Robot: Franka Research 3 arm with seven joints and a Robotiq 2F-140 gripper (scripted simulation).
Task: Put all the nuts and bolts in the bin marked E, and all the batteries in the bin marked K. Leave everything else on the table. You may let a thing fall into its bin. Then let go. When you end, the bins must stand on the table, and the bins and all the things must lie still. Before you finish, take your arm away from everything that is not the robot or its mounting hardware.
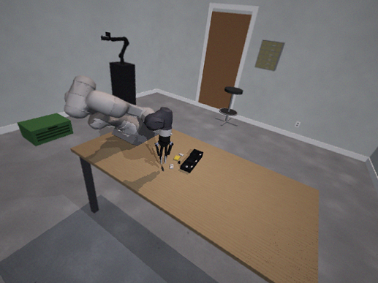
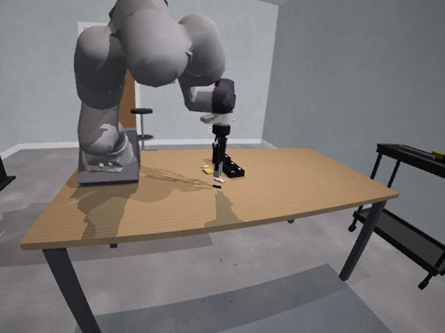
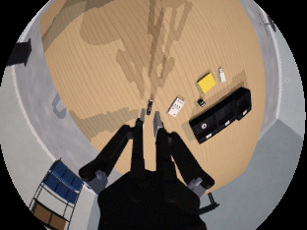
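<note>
Right now the dark piece is 90 mm below my hand. The rest, counted from my hand: yellow piece 20 mm ahead, 180 mm to the left, 90 mm below; white spotted card 40 mm ahead, 60 mm to the left, 90 mm below.
</note>
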